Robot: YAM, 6 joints.
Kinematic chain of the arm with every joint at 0, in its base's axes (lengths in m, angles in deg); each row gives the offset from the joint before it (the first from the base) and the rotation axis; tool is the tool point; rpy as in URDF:
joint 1: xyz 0 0 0.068 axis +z
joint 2: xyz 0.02 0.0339 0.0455 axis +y
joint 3: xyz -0.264 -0.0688 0 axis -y
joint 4: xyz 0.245 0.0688 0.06 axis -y
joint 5: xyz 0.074 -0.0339 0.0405 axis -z
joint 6: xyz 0.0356 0 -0.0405 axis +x
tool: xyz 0 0 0 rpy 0 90 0
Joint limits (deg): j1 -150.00..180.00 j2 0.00..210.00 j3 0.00..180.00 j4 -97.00..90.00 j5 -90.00..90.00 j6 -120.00..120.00
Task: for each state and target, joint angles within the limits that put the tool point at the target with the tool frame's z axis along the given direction. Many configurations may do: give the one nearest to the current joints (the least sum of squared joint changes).
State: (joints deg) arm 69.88 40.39 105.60 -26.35 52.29 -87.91
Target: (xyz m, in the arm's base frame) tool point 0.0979 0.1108 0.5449 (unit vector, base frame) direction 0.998 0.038 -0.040
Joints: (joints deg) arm 60.33 63.37 102.98 -43.95 58.07 -87.91
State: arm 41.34 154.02 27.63 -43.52 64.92 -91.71
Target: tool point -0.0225 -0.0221 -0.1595 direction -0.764 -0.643 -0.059
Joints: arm 9.49 201.48 49.84 -24.43 30.54 -91.71
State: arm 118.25 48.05 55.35 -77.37 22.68 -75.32
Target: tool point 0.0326 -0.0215 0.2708 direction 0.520 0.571 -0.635
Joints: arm 108.61 10.25 47.71 -96.88 42.46 -75.32
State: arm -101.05 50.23 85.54 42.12 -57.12 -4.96
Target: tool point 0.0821 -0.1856 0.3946 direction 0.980 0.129 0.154
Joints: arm -76.06 63.27 44.92 72.58 -79.06 -4.96
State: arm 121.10 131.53 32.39 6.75 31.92 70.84
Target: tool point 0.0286 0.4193 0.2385 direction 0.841 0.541 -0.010
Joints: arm 90.19 108.97 66.04 41.86 57.43 70.84
